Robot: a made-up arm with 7 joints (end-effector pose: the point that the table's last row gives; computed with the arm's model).
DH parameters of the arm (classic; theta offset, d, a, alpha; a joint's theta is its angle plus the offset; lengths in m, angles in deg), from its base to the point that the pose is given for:
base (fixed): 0 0 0 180
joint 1: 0 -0.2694 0 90
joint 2: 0 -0.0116 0 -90
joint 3: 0 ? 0 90
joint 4: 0 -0.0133 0 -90
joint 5: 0 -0.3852 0 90
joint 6: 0 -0.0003 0 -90
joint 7: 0 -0.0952 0 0
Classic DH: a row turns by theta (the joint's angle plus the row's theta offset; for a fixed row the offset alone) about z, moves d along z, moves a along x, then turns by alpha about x.
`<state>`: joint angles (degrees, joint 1 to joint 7).
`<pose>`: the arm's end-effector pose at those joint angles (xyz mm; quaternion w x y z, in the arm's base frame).
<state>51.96 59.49 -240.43 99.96 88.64 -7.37 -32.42</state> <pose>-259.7 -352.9 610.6 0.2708 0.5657 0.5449 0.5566</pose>
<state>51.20 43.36 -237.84 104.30 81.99 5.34 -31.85</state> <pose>-325.6 -222.9 625.0 0.4584 0.5269 0.5753 0.4258</pose>
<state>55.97 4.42 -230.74 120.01 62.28 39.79 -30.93</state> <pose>-379.8 88.2 395.4 0.8874 0.3821 0.2519 0.0551</pose>
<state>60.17 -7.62 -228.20 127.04 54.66 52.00 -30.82</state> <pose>-318.2 139.6 287.9 0.9499 0.3058 0.0324 -0.0556</pose>
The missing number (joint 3, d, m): -0.3572
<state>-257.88 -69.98 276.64 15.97 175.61 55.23 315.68</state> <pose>187.4 721.2 566.4 0.0005 -0.3812 0.6944 -0.6103</pose>
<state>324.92 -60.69 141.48 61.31 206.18 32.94 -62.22</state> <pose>-412.5 -606.8 315.6 0.0303 0.2835 0.7190 0.6339</pose>
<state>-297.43 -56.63 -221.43 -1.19 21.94 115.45 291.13</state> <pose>-314.4 550.8 585.5 0.4755 -0.1541 0.0685 -0.8634</pose>
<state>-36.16 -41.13 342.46 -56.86 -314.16 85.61 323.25</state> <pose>-382.9 -499.8 574.3 0.3040 -0.6826 -0.6624 -0.0538</pose>
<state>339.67 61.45 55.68 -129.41 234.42 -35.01 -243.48</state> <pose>-137.7 235.1 540.5 0.2378 0.8494 0.3072 0.3573</pose>
